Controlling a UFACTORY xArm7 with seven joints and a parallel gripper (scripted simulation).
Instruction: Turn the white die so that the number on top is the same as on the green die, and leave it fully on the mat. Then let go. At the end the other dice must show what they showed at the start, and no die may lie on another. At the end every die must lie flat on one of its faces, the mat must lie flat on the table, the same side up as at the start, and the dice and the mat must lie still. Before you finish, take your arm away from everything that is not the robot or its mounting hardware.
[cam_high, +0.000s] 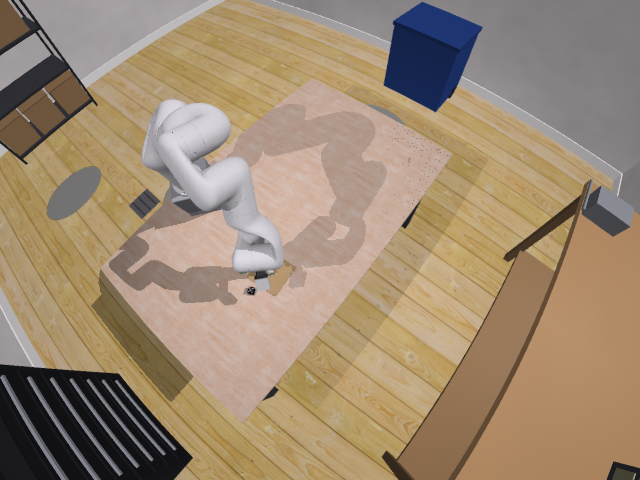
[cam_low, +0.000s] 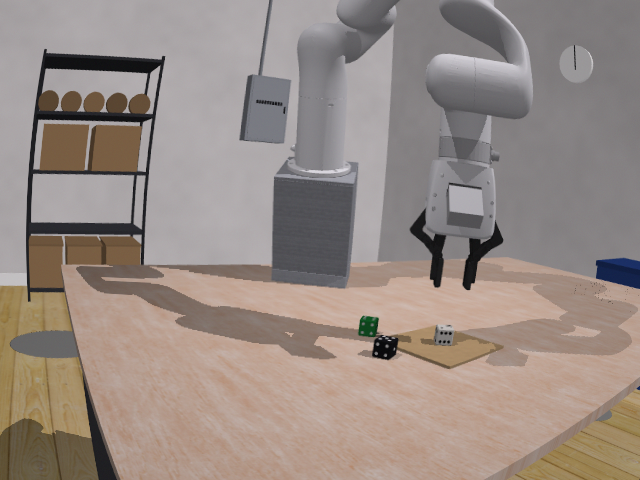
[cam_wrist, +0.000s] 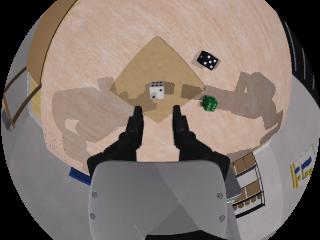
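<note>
Now: hand 90 mm above the white die. Also, from my hand: green die 100 mm behind, 50 mm to the right, 100 mm below; then brown mat 110 mm below; then black die 20 mm behind, 100 mm to the right, 100 mm below.
</note>
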